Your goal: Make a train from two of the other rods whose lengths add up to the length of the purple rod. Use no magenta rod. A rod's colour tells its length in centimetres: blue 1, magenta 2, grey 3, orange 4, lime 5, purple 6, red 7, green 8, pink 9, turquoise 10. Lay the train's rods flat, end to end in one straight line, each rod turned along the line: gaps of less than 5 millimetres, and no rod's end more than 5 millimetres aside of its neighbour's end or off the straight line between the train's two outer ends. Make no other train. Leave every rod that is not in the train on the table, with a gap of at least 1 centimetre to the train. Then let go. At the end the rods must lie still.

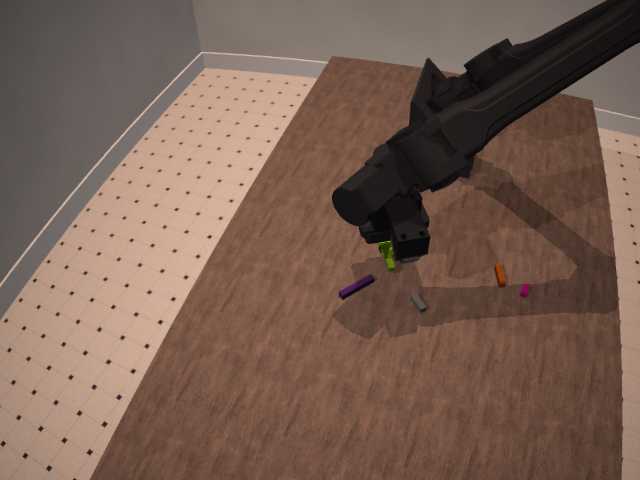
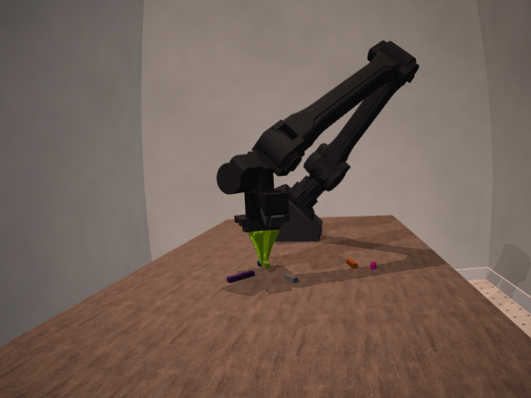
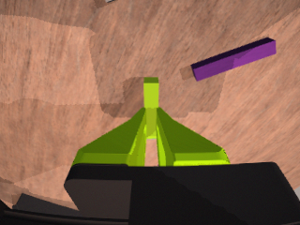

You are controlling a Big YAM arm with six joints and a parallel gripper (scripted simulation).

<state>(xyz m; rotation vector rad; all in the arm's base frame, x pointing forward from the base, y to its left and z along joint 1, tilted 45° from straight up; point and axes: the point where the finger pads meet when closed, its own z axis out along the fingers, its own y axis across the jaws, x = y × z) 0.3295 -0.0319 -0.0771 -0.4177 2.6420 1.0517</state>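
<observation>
Right now my hand is 10 mm above the lime rod. Round my hand: grey rod: 80 mm ahead, 60 mm to the left, 20 mm below; blue rod: 30 mm behind, 20 mm below, 10 mm to the right; purple rod: 60 mm ahead, 40 mm to the right, 20 mm below.
</observation>
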